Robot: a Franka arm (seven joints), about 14 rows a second.
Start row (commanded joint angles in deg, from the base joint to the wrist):
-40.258, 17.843, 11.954, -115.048, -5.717, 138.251, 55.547
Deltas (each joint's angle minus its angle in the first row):
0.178, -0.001, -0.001, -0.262, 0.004, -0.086, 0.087
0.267, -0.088, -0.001, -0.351, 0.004, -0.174, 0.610
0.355, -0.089, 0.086, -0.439, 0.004, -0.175, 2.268
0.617, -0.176, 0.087, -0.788, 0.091, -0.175, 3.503
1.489, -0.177, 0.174, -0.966, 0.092, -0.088, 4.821
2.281, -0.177, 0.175, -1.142, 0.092, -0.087, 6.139
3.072, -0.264, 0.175, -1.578, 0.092, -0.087, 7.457
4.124, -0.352, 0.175, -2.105, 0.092, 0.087, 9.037
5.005, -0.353, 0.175, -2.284, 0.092, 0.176, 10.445
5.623, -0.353, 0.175, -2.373, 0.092, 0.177, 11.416
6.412, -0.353, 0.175, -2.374, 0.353, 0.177, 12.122
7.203, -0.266, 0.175, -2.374, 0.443, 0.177, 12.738
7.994, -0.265, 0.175, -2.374, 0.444, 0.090, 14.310
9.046, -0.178, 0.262, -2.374, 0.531, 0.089, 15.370
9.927, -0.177, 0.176, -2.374, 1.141, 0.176, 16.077
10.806, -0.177, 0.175, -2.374, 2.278, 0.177, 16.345
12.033, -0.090, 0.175, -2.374, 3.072, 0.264, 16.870
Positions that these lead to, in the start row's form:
-40.080, 17.842, 11.953, -115.310, -5.713, 138.165, 55.634
-39.991, 17.755, 11.953, -115.399, -5.713, 138.077, 56.157
-39.903, 17.754, 12.040, -115.487, -5.713, 138.076, 57.815
-39.641, 17.667, 12.041, -115.836, -5.626, 138.076, 59.050
-38.769, 17.666, 12.128, -116.014, -5.625, 138.163, 60.368
-37.977, 17.666, 12.129, -116.190, -5.625, 138.164, 61.686
-37.186, 17.579, 12.129, -116.626, -5.625, 138.164, 63.004
-36.134, 17.491, 12.129, -117.153, -5.625, 138.338, 64.584
-35.253, 17.490, 12.129, -117.332, -5.625, 138.427, 65.992
-34.635, 17.490, 12.129, -117.421, -5.625, 138.428, 66.963
-33.846, 17.490, 12.129, -117.422, -5.364, 138.428, 67.669
-33.055, 17.577, 12.129, -117.422, -5.274, 138.428, 68.285
-32.264, 17.578, 12.129, -117.422, -5.273, 138.341, 69.857
-31.212, 17.665, 12.216, -117.422, -5.186, 138.340, 70.917
-30.331, 17.666, 12.130, -117.422, -4.576, 138.427, 71.624
-29.452, 17.666, 12.129, -117.422, -3.439, 138.428, 71.892
-28.225, 17.753, 12.129, -117.422, -2.645, 138.515, 72.417

